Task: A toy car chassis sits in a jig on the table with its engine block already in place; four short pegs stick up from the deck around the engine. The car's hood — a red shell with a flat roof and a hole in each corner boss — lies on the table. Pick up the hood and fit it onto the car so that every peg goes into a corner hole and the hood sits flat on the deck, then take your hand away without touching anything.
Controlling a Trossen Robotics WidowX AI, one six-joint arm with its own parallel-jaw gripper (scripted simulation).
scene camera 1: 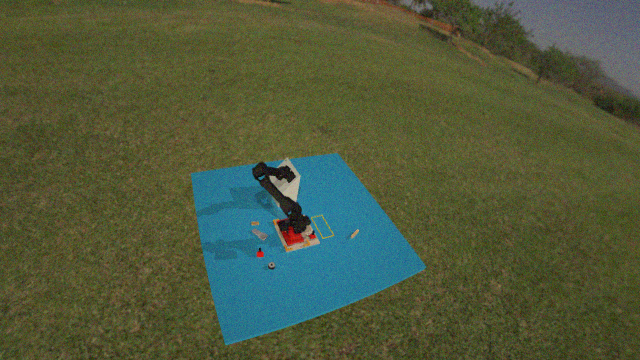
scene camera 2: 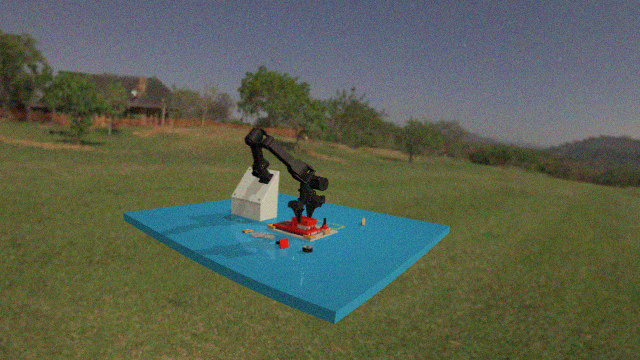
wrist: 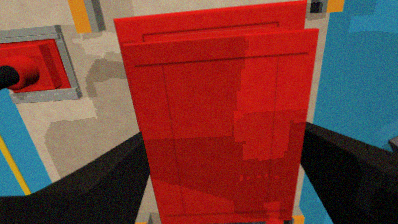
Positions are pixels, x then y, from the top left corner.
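A red hood (wrist: 223, 114) is what I have in my gripper (wrist: 220, 132), which carries it.
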